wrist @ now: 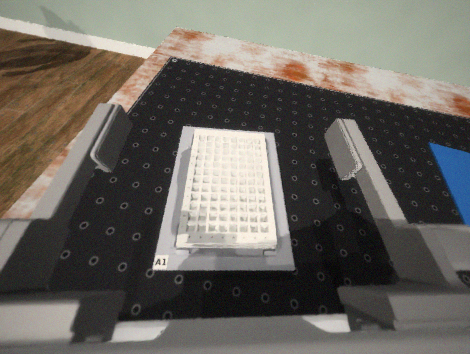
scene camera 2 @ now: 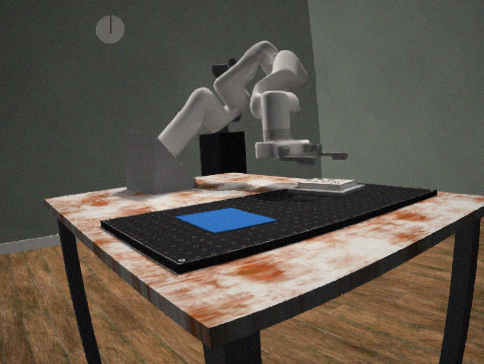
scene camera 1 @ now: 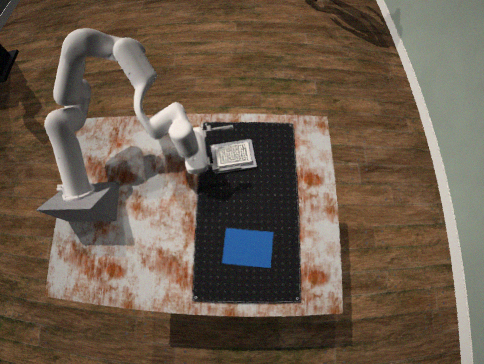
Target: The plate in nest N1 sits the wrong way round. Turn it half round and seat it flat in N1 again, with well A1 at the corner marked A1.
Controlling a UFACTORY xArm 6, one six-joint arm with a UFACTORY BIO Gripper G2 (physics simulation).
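Observation:
The white well plate [scene camera 1: 234,153] [scene camera 2: 327,182] [wrist: 230,185] lies in the grey nest [scene camera 1: 254,162] [scene camera 2: 354,188] [wrist: 284,257] and looks level; whether it is fully down on all sides I cannot tell. The A1 label [wrist: 161,262] is on the nest's near left corner in the wrist view. The plate's own marks are too small to read, so which corner has well A1 is unclear. My gripper [scene camera 2: 329,158] [wrist: 226,146] is wide open and empty, above the plate, with one finger out to each side of it and apart from it.
The nest stands on a black perforated board [scene camera 1: 247,205] [scene camera 2: 150,245] [wrist: 240,105]. A flat blue rectangle [scene camera 1: 248,248] [scene camera 2: 226,220] [wrist: 452,170] lies on the same board, to one side of the nest. The board lies on a rust-stained white table [scene camera 1: 320,210] [scene camera 2: 260,270].

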